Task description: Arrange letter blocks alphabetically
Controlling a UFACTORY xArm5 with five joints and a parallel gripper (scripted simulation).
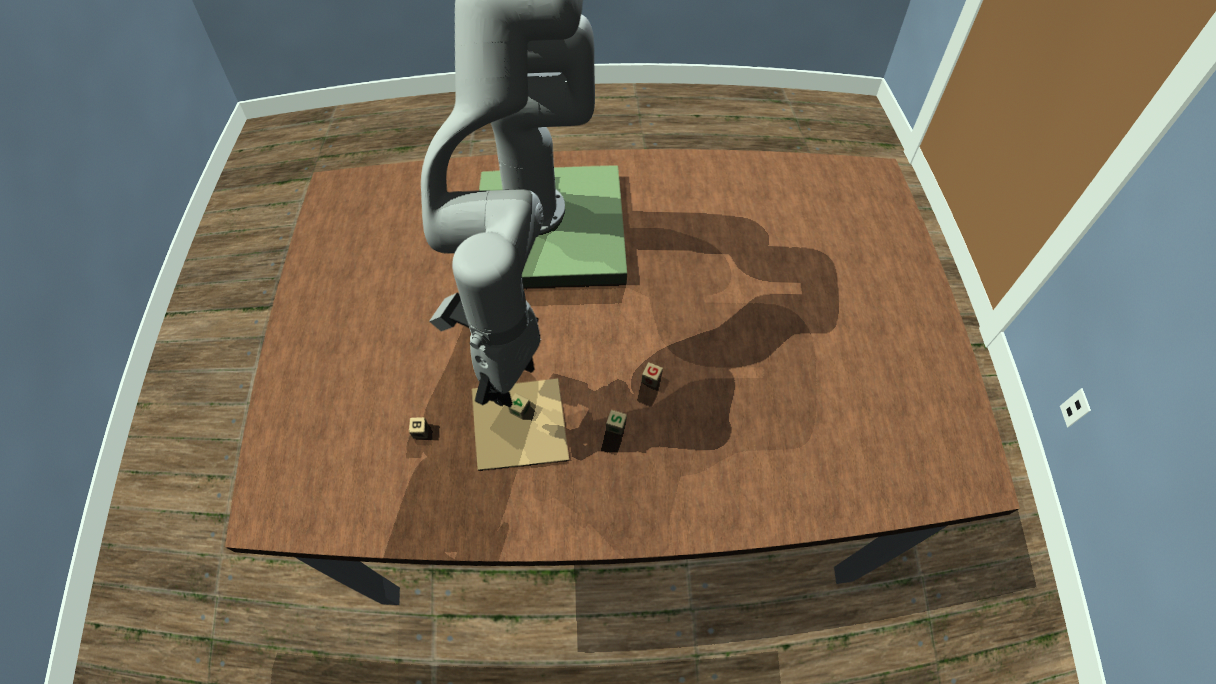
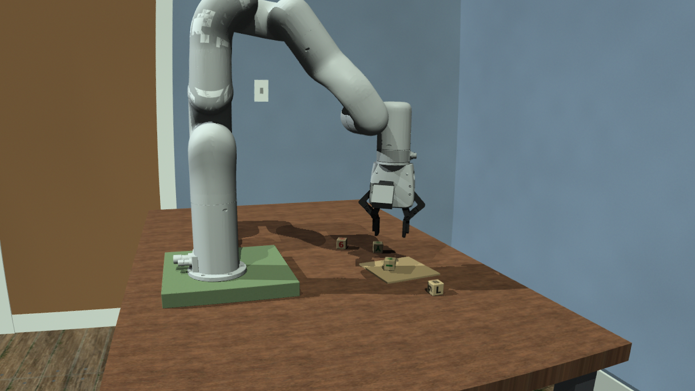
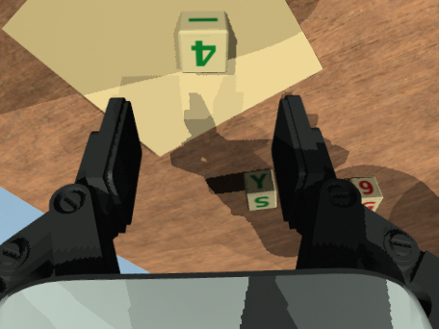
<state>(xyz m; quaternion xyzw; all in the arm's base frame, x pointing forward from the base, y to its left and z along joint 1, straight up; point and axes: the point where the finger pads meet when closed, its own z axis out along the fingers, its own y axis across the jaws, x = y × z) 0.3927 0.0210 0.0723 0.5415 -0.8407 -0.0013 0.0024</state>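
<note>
Right now the cream block is 9 cm below my hand. Also, from my hand: tan mat (2 cm ahead, 10 cm below).
</note>
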